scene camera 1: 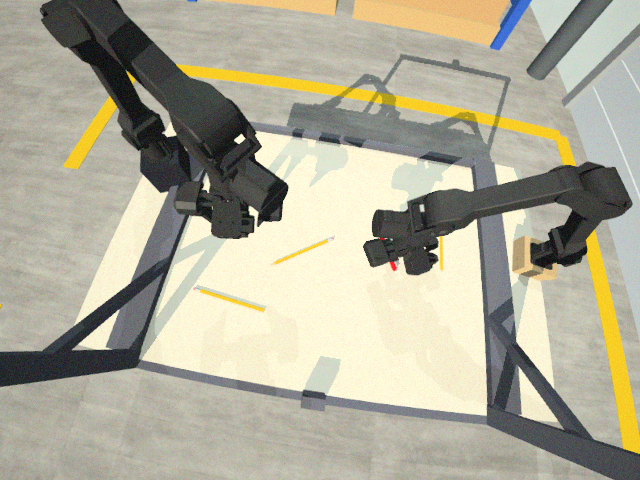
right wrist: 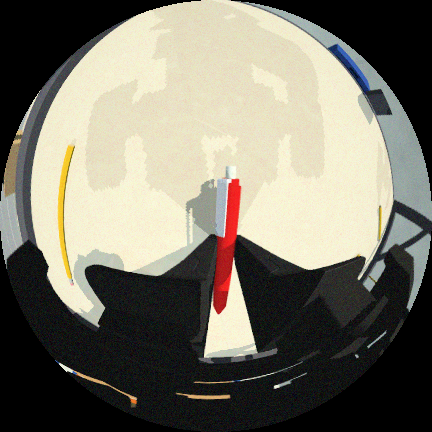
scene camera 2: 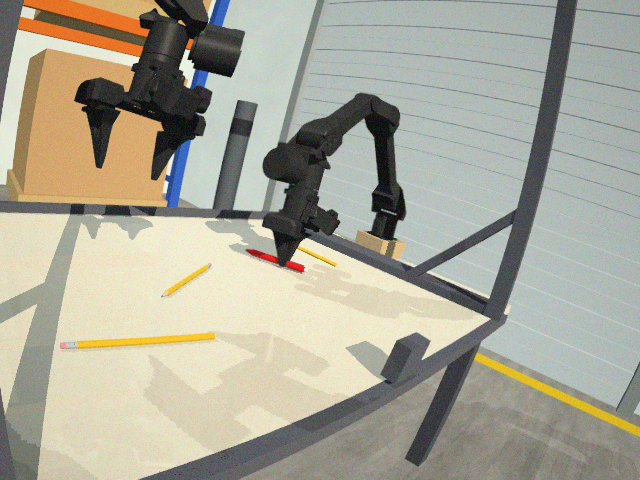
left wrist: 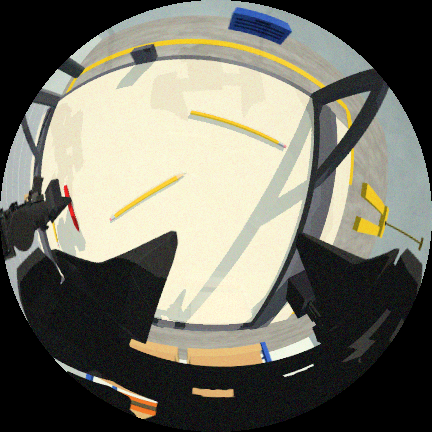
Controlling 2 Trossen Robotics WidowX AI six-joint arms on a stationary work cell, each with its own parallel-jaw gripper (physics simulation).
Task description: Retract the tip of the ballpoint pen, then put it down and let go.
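Pixels of known places: left gripper, fingertip midpoint: (scene camera 2: 127, 174) (left wrist: 240, 238); right gripper, fingertip midpoint: (scene camera 1: 388, 256) (right wrist: 224, 240) (scene camera 2: 283, 266) (left wrist: 69, 199); left arm's base, origin of the base link: (scene camera 1: 159, 152); right arm's base, origin of the base link: (scene camera 1: 540, 256) (scene camera 2: 382, 236).
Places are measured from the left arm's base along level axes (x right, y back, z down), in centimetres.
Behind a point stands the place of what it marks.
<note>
A red ballpoint pen (scene camera 1: 393, 266) {x 43.6, y -53.4, z 9.0 cm} (scene camera 2: 262, 254) {x 35.9, y -52.9, z 9.0 cm} (left wrist: 71, 207) {x 38.2, y -52.8, z 9.5 cm} (right wrist: 227, 250) {x 40.4, y -53.5, z 8.9 cm} with a pale clip lies roughly level, very low over the cream table top (scene camera 1: 320, 310) {x 49.2, y -31.8, z 10.7 cm} (scene camera 2: 248, 304) {x 43.8, y -31.7, z 10.6 cm}; whether it touches cannot be told. My right gripper (scene camera 2: 282, 264) {x 40.4, y -53.5, z 10.1 cm} (left wrist: 69, 199) {x 40.4, y -53.5, z 10.1 cm} (right wrist: 224, 240) {x 40.4, y -53.5, z 10.1 cm} is shut on its middle. In the right wrist view the white button sticks out at the upper end, and the dark red cone points down with no writing tip visible. In scene camera 1 the arm hides much of the pen. My left gripper (scene camera 2: 127, 173) {x 28.9, y -17.9, z -5.5 cm} (left wrist: 240, 238) {x 28.9, y -17.9, z -5.5 cm} is open and empty, high above the table.
One yellow pencil (scene camera 1: 305, 250) {x 33.1, y -32.1, z 10.0 cm} (scene camera 2: 187, 280) {x 33.6, y -30.2, z 10.1 cm} (left wrist: 147, 197) {x 33.0, y -29.9, z 10.0 cm} lies mid-table. Another (scene camera 1: 230, 299) {x 41.0, y -10.9, z 10.0 cm} (scene camera 2: 139, 341) {x 40.8, y -9.8, z 10.1 cm} (left wrist: 237, 125) {x 40.9, y -11.1, z 10.0 cm} lies nearer the front left in scene camera 1. A third (scene camera 1: 441, 253) {x 43.5, y -68.7, z 10.0 cm} (scene camera 2: 317, 256) {x 42.7, y -68.9, z 10.2 cm} (right wrist: 61, 210) {x 42.1, y -69.1, z 10.2 cm} lies close beside the pen. Dark frame rails (scene camera 1: 392, 404) {x 74.5, y -42.0, z 10.6 cm} edge the table.
</note>
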